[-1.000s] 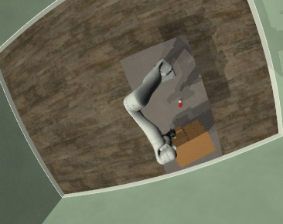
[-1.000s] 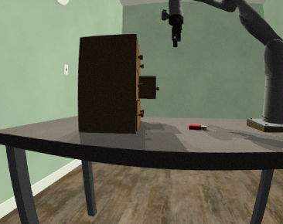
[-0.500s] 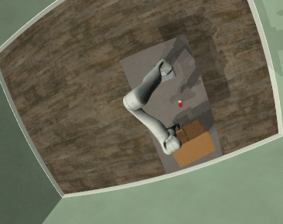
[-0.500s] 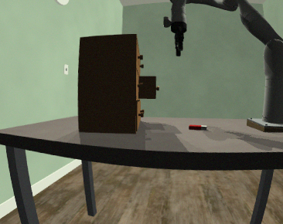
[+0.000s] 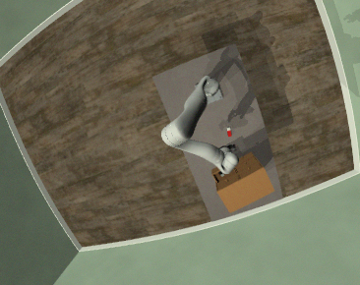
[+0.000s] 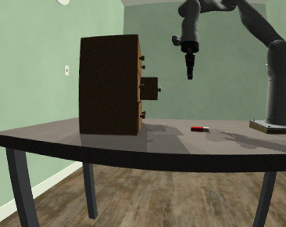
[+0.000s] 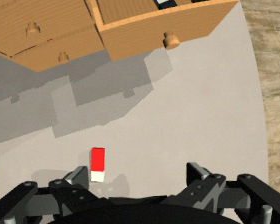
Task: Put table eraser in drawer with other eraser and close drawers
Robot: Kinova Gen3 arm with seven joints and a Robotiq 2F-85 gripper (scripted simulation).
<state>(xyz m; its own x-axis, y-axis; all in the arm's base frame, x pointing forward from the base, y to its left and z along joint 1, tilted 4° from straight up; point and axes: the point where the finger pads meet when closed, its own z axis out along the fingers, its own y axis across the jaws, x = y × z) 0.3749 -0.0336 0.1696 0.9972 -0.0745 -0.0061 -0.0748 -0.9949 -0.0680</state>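
The red eraser is 4 cm behind my hand, 8 cm to the left of it and 20 cm below it. Also, from my hand: dark eraser (20 cm ahead, 7 cm to the right, 9 cm below).
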